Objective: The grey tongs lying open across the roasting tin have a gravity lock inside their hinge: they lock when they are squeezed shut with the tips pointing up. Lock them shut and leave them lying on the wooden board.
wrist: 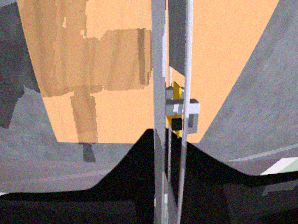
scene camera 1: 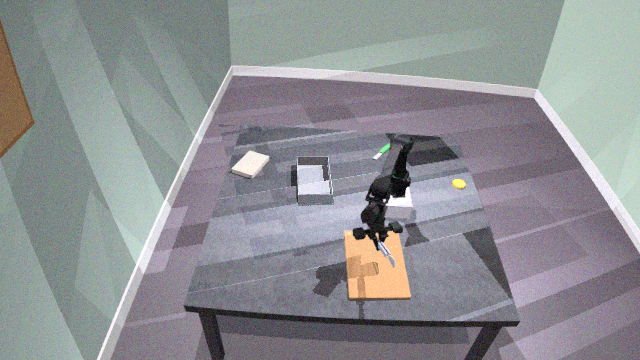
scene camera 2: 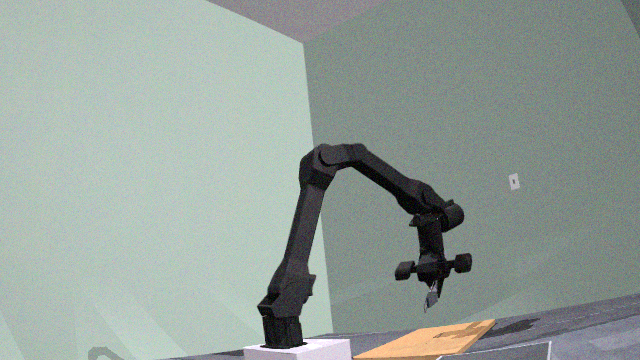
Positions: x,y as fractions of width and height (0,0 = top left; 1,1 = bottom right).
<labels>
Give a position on a wooden board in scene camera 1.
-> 0.58,0.77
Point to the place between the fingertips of my gripper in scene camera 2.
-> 0.68,0.83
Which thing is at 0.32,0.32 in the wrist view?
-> A wooden board.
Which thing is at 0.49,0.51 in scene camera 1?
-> A roasting tin.
</labels>
